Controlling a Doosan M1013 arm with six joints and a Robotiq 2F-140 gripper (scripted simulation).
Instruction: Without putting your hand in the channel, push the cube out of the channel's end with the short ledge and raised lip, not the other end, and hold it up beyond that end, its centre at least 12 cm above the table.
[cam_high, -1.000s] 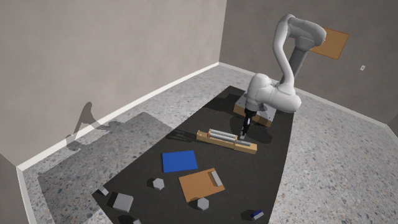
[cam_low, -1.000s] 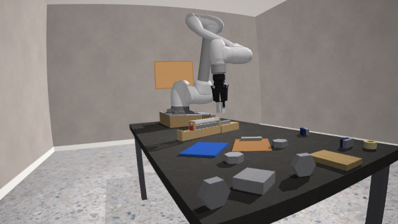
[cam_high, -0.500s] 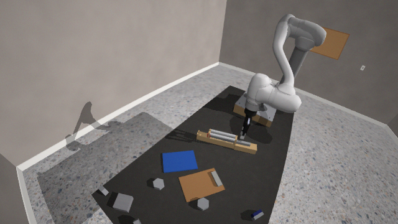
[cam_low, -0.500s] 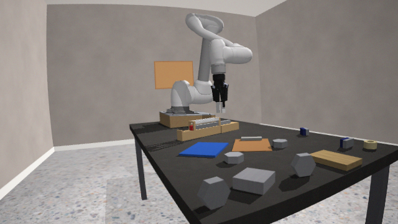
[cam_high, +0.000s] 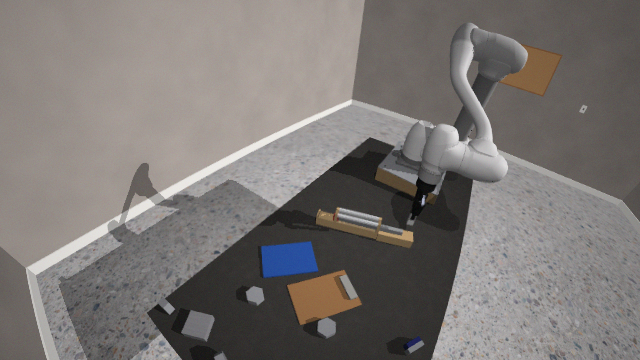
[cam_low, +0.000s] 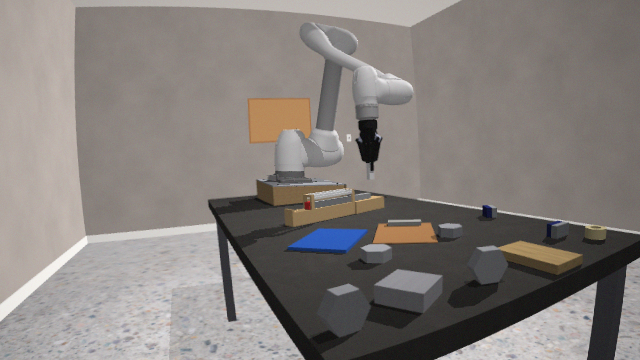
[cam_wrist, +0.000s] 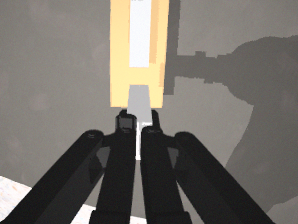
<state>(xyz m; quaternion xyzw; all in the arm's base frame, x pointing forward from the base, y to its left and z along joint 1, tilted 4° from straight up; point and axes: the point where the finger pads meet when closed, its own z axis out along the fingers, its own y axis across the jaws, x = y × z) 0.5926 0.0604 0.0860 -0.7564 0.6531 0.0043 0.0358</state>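
The red cube lies 31 cm to the right of my hand, 9 cm below it and 5 cm ahead of it. Also, from my hand: light grey stick (9 cm below, 8 cm to the right, 1 cm ahead); channel (22 cm to the right, 9 cm below, 4 cm ahead); grey bar (23 cm to the right, 9 cm below, 4 cm ahead).
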